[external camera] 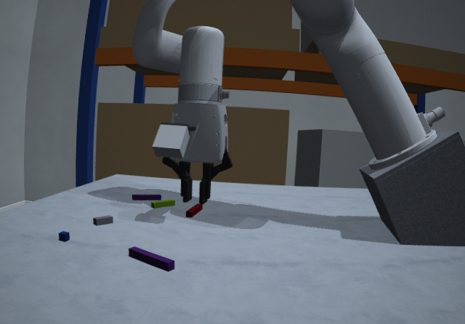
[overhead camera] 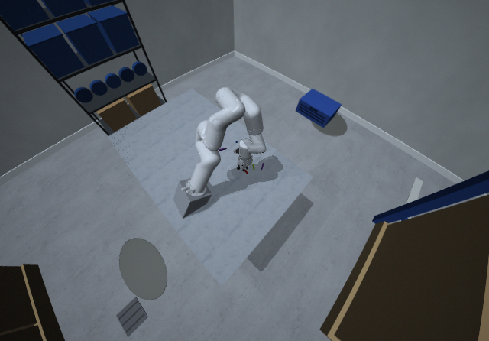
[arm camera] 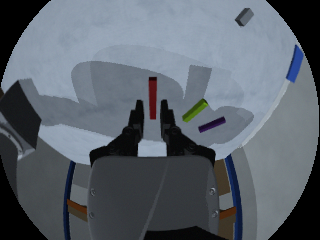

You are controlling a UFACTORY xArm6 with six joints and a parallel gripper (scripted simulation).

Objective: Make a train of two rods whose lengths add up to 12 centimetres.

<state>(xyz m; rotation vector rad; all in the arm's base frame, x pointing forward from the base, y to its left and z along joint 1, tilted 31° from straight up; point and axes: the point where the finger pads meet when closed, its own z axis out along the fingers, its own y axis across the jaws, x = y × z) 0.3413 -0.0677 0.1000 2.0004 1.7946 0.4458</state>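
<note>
Now: the red rod 40 mm below my hand. Also, from my hand: small blue rod: 140 mm ahead, 220 mm to the left, 40 mm below; then grey rod: 120 mm ahead, 130 mm to the left, 40 mm below; then lime rod: 70 mm ahead, 30 mm to the right, 40 mm below.
</note>
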